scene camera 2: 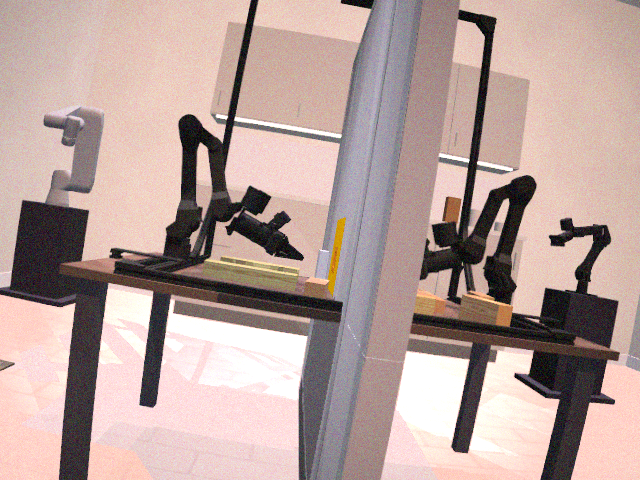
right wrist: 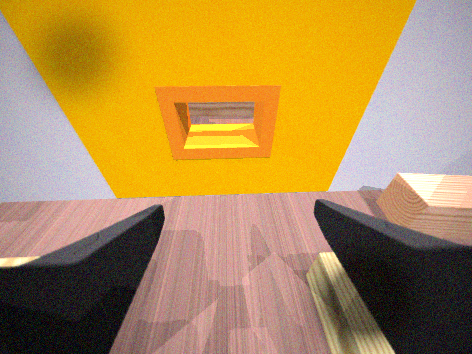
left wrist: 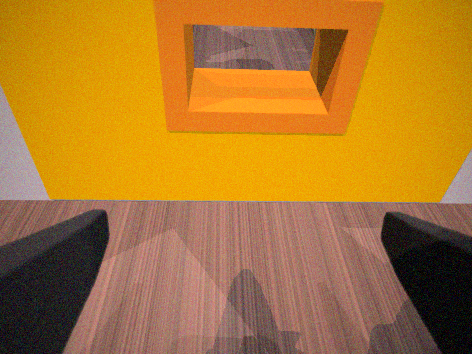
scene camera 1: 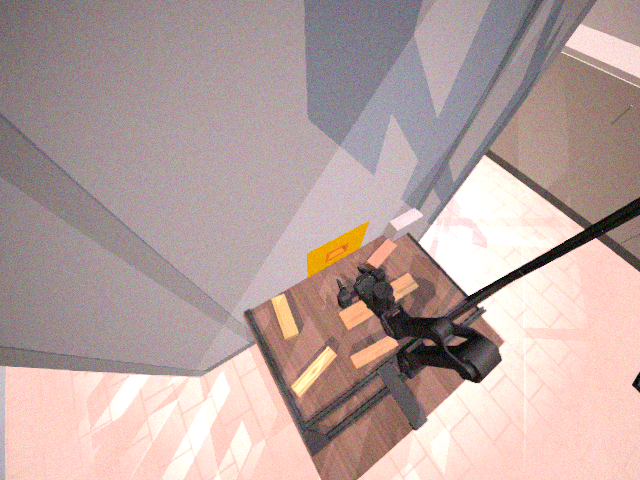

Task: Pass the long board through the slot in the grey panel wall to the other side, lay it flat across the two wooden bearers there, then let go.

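Pixels of known places: left gripper, between the fingertips: (left wrist: 248, 224) (scene camera 1: 347, 273); right gripper, between the fingertips: (scene camera 2: 303, 258) (right wrist: 240, 208); left arm's base, origin of its link: (scene camera 1: 405, 363); right arm's base, origin of its link: (scene camera 2: 174, 258).
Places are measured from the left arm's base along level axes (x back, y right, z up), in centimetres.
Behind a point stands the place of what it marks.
A long orange-brown board (scene camera 1: 355, 315) @[z 1.4, x -21.2, y -5.2 cm] lies flat on the table; its middle is hidden under the left arm. My left gripper (scene camera 1: 351, 275) @[z 5.8, x -34.5, y 0.0 cm] (left wrist: 248, 224) @[z 5.8, x -34.5, y 0.0 cm] is open and empty, low between that board and the grey panel wall (scene camera 1: 258, 165) @[z 57.9, x -43.3, y -20.2 cm] (scene camera 2: 385, 180) @[z 21.8, x -48.3, y -67.2 cm]. It faces the orange-framed slot (left wrist: 255, 123) @[z 4.2, x -43.0, y 1.0 cm] (right wrist: 220, 153) @[z 4.3, x -48.5, y 1.3 cm] in the wall's yellow plate (scene camera 1: 316, 261) @[z 8.8, x -43.2, y -7.9 cm] (left wrist: 100, 100) @[z 5.4, x -43.2, y -7.0 cm] (right wrist: 310, 165) @[z 2.4, x -48.4, y -8.3 cm]. My right gripper (scene camera 2: 298, 254) @[z 5.9, x -56.9, y -0.1 cm] (right wrist: 240, 208) @[z 5.9, x -56.9, y -0.1 cm] is open and empty on the other side, above the table near the slot. Two pale wooden bearers lie there: one bearer (scene camera 2: 250, 276) @[z -0.2, x -69.3, y -12.0 cm] (right wrist: 345, 307) @[z 1.9, x -61.0, y -5.9 cm] is nearer scene camera 2, the other (scene camera 2: 261, 264) @[z 1.6, x -68.4, y 12.0 cm] behind.
On the left arm's side lie two yellow boards (scene camera 1: 284, 316) @[z 3.1, x -33.5, y -26.5 cm] (scene camera 1: 313, 370) @[z 4.4, x -14.3, y -26.7 cm], a shorter orange board (scene camera 1: 373, 352) @[z 4.4, x -8.6, y -8.1 cm] and a small orange block (scene camera 1: 382, 253) @[z 3.1, x -34.8, y 17.9 cm]. A white block (scene camera 1: 406, 221) @[z 8.0, x -39.7, y 33.3 cm] stands by the wall. On the right arm's side a wooden block (scene camera 2: 316, 286) @[z 1.8, x -53.6, y -30.3 cm] (right wrist: 435, 200) @[z 2.5, x -53.9, y -17.2 cm] lies near the wall.
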